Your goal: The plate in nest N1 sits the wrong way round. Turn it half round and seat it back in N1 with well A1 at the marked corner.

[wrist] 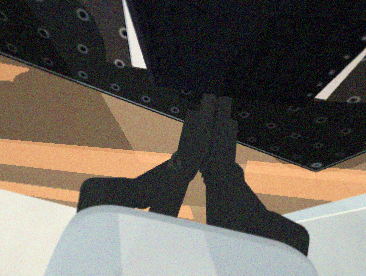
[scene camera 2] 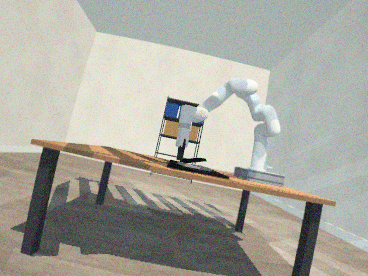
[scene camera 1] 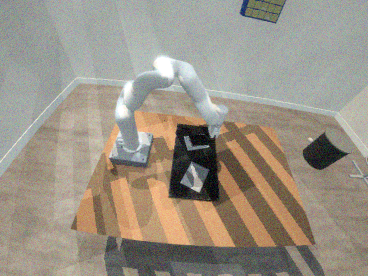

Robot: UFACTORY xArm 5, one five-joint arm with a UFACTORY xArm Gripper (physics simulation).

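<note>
The black plate [scene camera 2: 195, 160] [wrist: 225, 45] appears raised and tilted over nest N1 in the scene camera 2 view; in the wrist view it is a large dark shape. Its well letters cannot be read. N1 [scene camera 1: 201, 148] [wrist: 136, 45] shows as a light L on the board in the scene camera 1 view and as pale strips beside the plate in the wrist view. The A1 label at its marked corner does not show. My gripper [scene camera 1: 214, 135] [scene camera 2: 181, 157] [wrist: 211, 107] is shut, its fingertips together at the plate's near edge. Whether they touch it I cannot tell.
The black perforated board [scene camera 1: 194, 195] [scene camera 2: 220, 174] [wrist: 295, 127] lies on the striped wooden table [scene camera 1: 250, 220]. A grey square piece [scene camera 1: 199, 172] sits turned at an angle on the board. A shelf rack [scene camera 2: 161, 134] with blue and tan bins stands behind the table.
</note>
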